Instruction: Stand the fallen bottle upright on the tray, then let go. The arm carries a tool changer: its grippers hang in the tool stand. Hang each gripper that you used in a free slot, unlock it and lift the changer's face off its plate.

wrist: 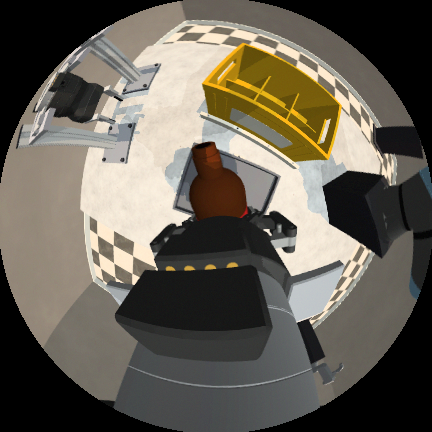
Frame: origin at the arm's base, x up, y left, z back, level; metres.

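Where they show: arm's base, link origin: point(387, 213).
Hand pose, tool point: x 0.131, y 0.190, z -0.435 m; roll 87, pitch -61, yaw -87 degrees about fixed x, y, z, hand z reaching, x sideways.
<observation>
Each offset is from my tool point to the top centre of the thing. "spot": to the spot under its first point.
The brown bottle @[dx -0.115, dy -0.027, dz -0.012 m] point(218, 192) is in the middle of the wrist view, with its open neck toward the top and its lower part hidden behind the gripper. My gripper point(222, 215) is shut on the bottle, with finger linkages on both sides of it. A bit of red shows at the bottle's right side. The grey tray @[spot: dx -0.366, dy -0.084, dz +0.084 m] point(257, 180) lies behind the bottle and is partly covered by it; whether the bottle touches it is hidden. The tool stand point(118, 142) is at the left, with another black gripper point(77, 97) hanging in it.
A yellow crate @[dx -0.196, dy -0.288, dz +0.035 m] point(218, 103) with dividers stands beyond the tray at the upper right. A thin pale strip @[spot: dx -0.352, dy -0.177, dz +0.085 m] point(270, 150) lies between them. A large black box-shaped part point(355, 205) on a dark arm-like body is at the right. A pale panel @[spot: dx -0.011, dy -0.029, dz +0.037 m] point(316, 292) shows at the lower right.
</observation>
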